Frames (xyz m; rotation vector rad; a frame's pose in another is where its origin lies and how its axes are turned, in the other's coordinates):
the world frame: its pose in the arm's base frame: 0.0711 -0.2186 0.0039 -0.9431 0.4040 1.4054
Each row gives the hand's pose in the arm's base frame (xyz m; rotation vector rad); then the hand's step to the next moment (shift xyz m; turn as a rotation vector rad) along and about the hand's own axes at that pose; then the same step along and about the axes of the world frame.
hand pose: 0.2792 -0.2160 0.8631 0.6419 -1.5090 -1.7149
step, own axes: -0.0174 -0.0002 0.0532 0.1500 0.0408 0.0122
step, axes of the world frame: 0.0188 0.0222 0.0478 -0.1323 0.0786 -0.0255
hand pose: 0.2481 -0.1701 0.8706 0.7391 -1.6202 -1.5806
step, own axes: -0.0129 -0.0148 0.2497 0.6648 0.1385 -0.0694
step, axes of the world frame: 0.0682 0.1751 0.1656 -0.5820 0.2782 -0.2232
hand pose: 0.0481 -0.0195 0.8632 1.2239 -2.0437 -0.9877
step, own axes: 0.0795 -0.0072 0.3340 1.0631 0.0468 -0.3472
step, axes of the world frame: 0.1105 0.3249 -0.0114 -0.9624 0.2107 -0.5314
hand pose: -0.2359 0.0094 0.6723 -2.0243 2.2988 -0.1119
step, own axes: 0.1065 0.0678 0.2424 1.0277 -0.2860 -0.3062
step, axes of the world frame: 0.1112 0.1405 -0.2064 -0.9040 -0.1048 -0.6352
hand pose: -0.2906 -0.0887 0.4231 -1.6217 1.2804 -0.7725
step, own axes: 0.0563 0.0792 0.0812 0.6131 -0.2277 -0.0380
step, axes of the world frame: 0.0656 -0.0138 -0.1074 -0.4820 -0.2064 -0.3928
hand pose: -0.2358 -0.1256 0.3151 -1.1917 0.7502 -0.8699
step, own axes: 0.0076 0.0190 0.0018 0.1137 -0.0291 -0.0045
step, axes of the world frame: 0.0131 -0.0018 -0.0158 -0.0776 -0.0389 -0.0791
